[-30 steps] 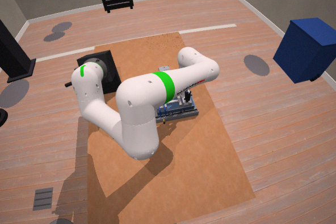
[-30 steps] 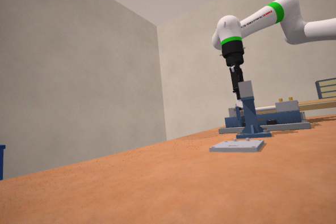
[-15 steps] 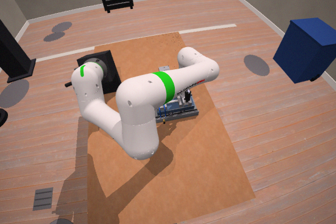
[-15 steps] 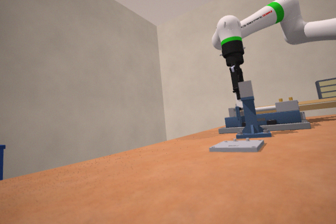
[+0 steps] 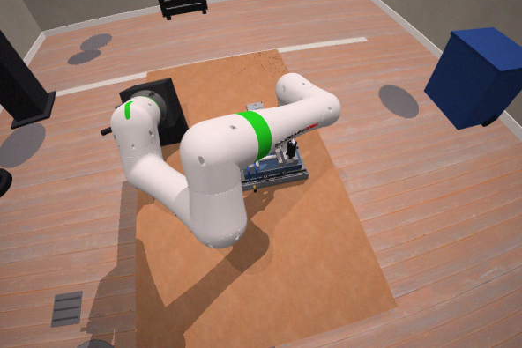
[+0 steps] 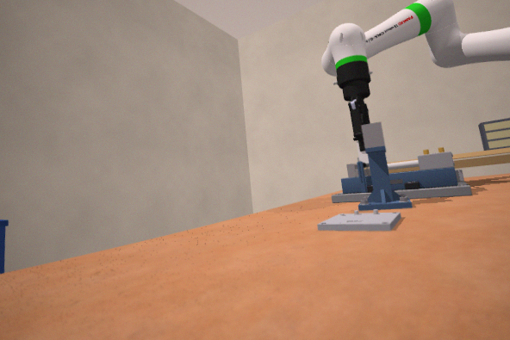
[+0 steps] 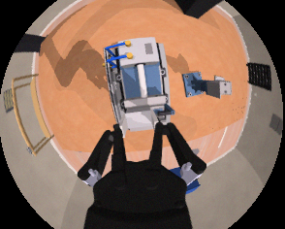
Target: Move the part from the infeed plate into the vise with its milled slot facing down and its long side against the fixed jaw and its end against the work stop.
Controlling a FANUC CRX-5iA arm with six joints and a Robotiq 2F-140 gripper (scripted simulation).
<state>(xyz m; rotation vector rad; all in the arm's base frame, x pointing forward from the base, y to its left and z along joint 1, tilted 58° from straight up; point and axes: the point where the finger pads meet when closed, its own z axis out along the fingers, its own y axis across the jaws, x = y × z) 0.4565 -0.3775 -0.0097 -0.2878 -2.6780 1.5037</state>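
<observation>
Right now my hand is 30 mm above the part. Also, from my hand: air cylinder (160 mm behind, 50 mm below, 40 mm to the left); then vise base (80 mm below, 70 mm behind, 30 mm to the left).
</observation>
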